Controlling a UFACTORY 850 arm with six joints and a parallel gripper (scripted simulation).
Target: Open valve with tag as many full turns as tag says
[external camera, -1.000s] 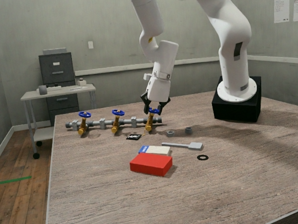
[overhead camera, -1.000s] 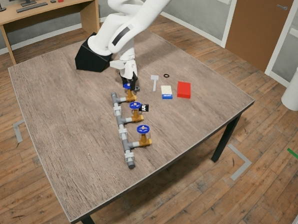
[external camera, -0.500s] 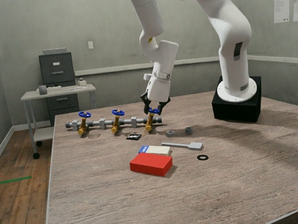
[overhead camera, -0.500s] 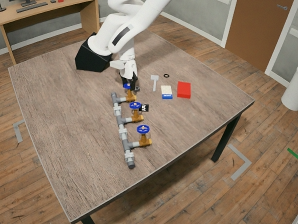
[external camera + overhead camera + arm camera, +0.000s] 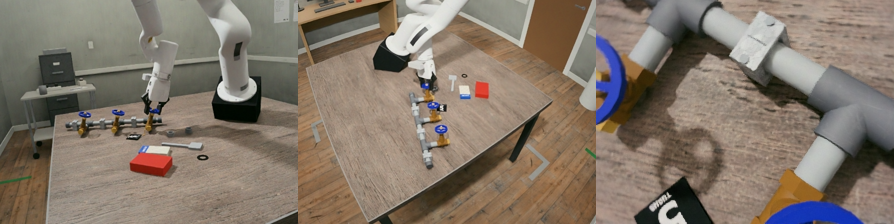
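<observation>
Right now my hand is 5 cm past the grey hex nut, 9 cm to the right of it and 9 cm above it. Round my hand: grey cap: 13 cm behind, 9 cm to the left, 10 cm below; grey t-shaped tool: 5 cm behind, 23 cm to the left, 10 cm below; black tag: 10 cm ahead, 4 cm to the left, 10 cm below.
</observation>
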